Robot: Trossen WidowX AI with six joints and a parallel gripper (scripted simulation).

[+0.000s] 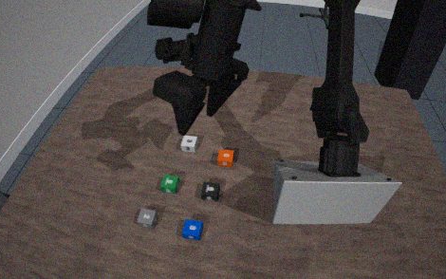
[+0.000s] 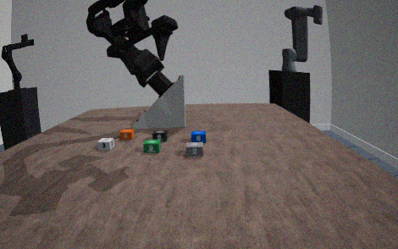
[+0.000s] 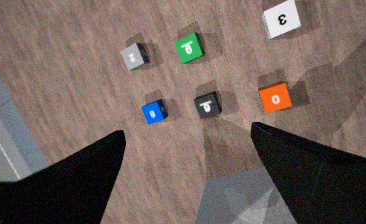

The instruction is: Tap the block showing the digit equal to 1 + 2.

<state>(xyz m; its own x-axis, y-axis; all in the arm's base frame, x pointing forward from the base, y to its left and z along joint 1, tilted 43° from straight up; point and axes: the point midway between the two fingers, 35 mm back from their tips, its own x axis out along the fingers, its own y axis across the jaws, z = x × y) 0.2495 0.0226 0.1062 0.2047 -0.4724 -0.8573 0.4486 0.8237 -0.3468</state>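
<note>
Now: gripper tip 4 cm short of the white block, 10 cm to the left of it and 16 cm above it. The rest, counted from my gripper tip: black block 1 cm behind, 3 cm to the left, 16 cm below; then orange block 4 cm behind, 6 cm to the right, 16 cm below; then green block 7 cm ahead, 1 cm to the left, 16 cm below.
</note>
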